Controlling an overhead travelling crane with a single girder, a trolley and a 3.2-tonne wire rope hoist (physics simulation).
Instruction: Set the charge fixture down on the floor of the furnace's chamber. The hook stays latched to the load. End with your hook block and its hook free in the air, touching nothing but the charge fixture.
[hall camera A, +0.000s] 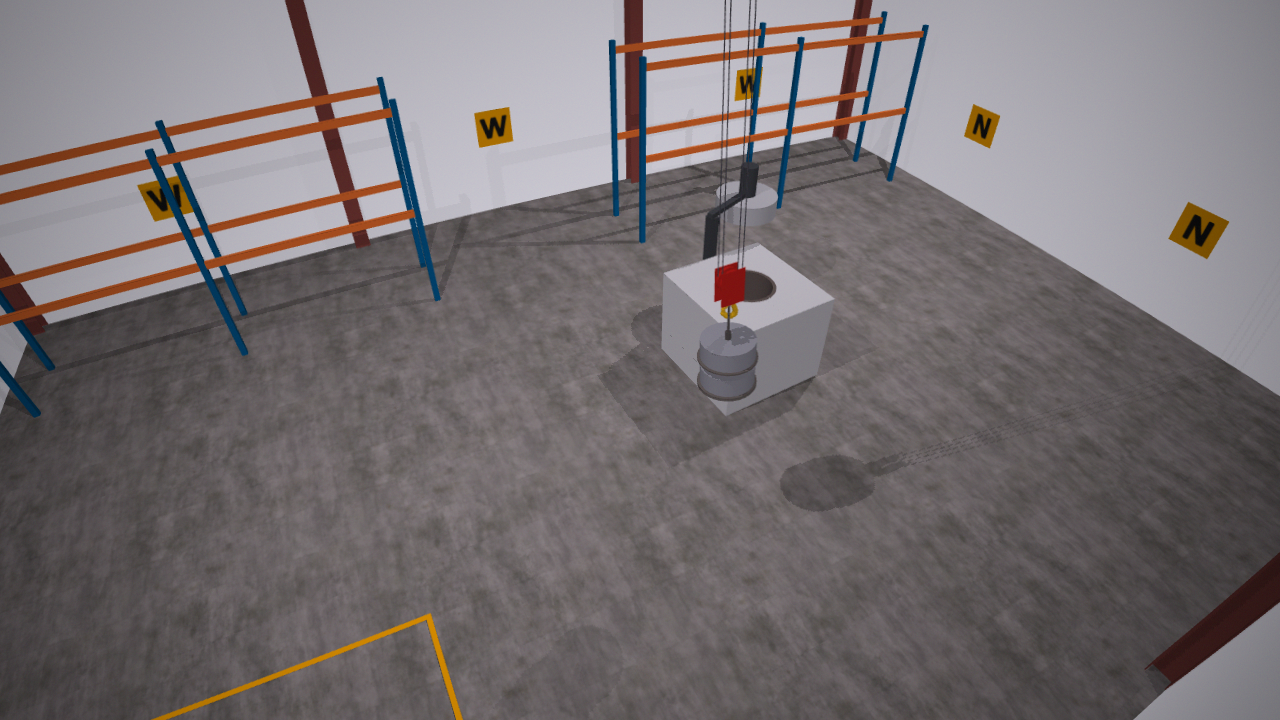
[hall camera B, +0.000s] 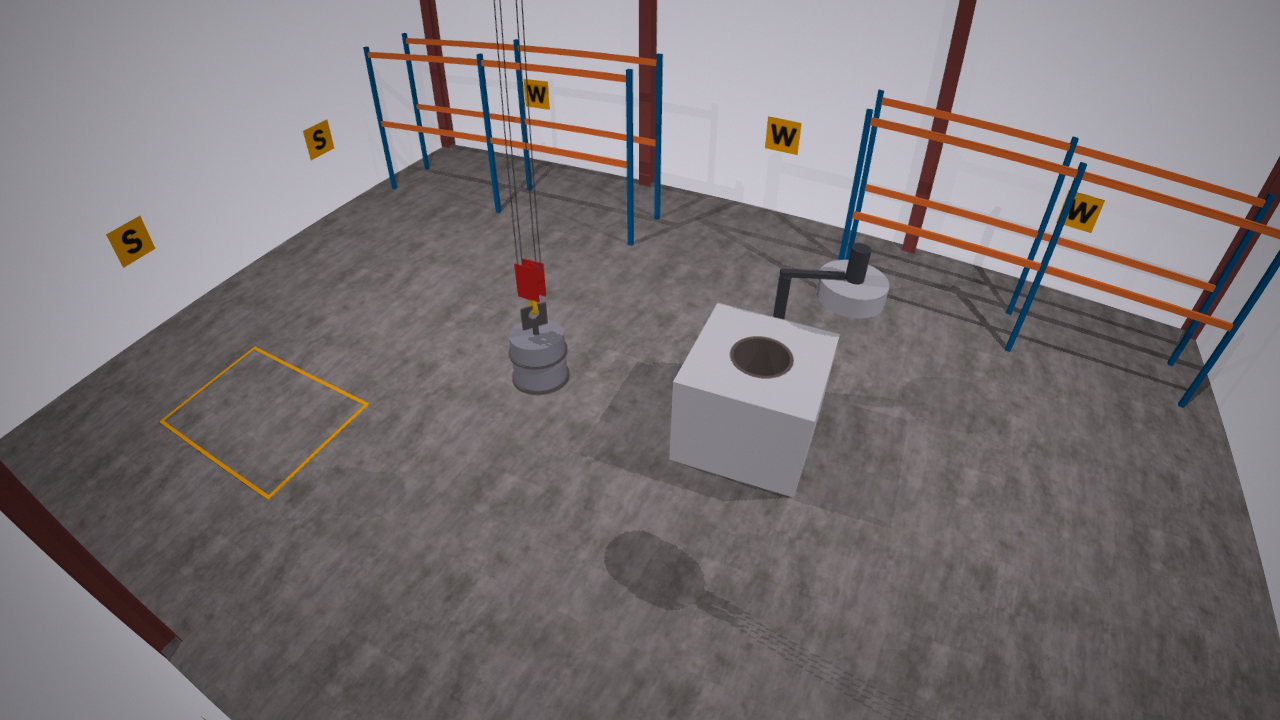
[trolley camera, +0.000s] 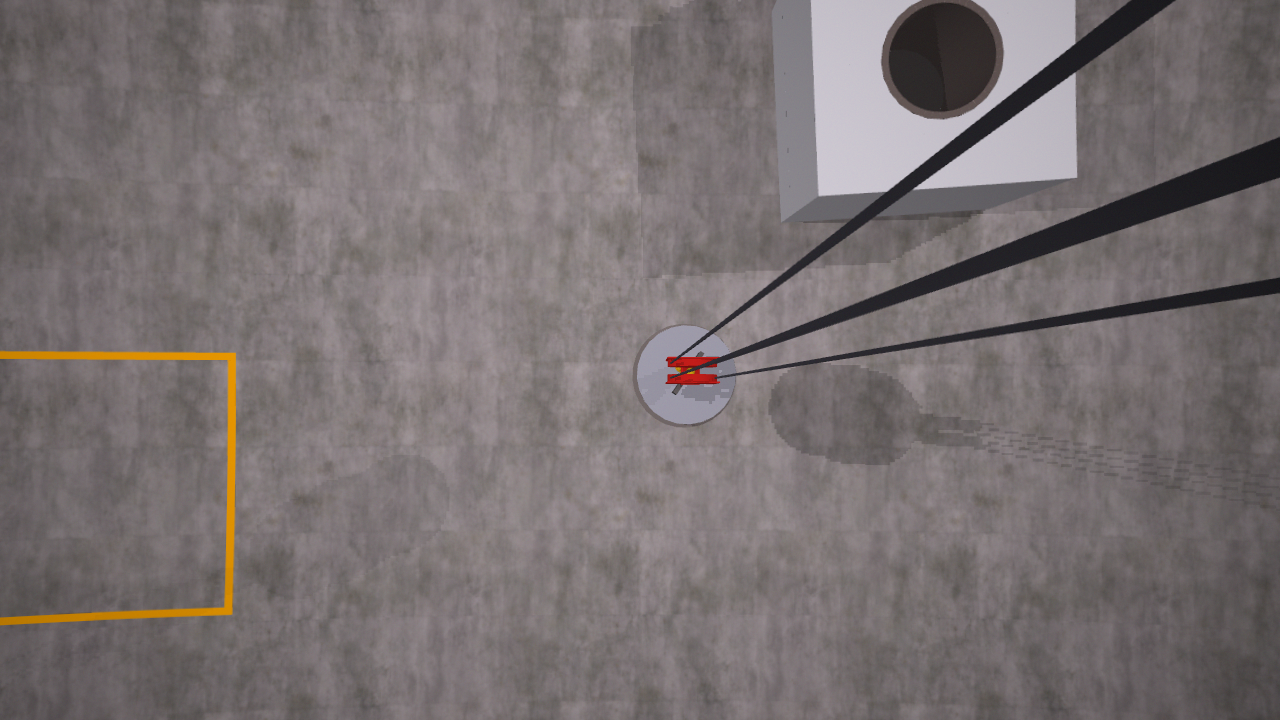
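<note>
The charge fixture (hall camera A: 726, 367) (hall camera B: 538, 360) (trolley camera: 684, 407), a grey ribbed drum, hangs upright in the air from my hook (hall camera A: 729, 311) (hall camera B: 534, 308) under the red hook block (hall camera A: 729, 284) (hall camera B: 529, 280) (trolley camera: 692, 361). The hook is shut on its lifting eye. Its shadow lies on the floor apart from it. The furnace (hall camera A: 778, 344) (hall camera B: 741, 434) (trolley camera: 939, 156) is a white box with a round opening (hall camera A: 757, 286) (hall camera B: 761, 357) (trolley camera: 941, 59) in its top. In the trolley view the fixture is below and left of the furnace, apart from it. The chamber's floor is largely dark.
A dark swing arm (hall camera A: 710, 234) (hall camera B: 782, 293) stands at the furnace and carries a round pale lid (hall camera A: 760, 211) (hall camera B: 853, 300) beside it. Blue and orange racks (hall camera A: 642, 152) (hall camera B: 630, 161) stand along the W wall. A yellow outline (hall camera A: 295, 668) (hall camera B: 317, 451) (trolley camera: 231, 483) marks the floor.
</note>
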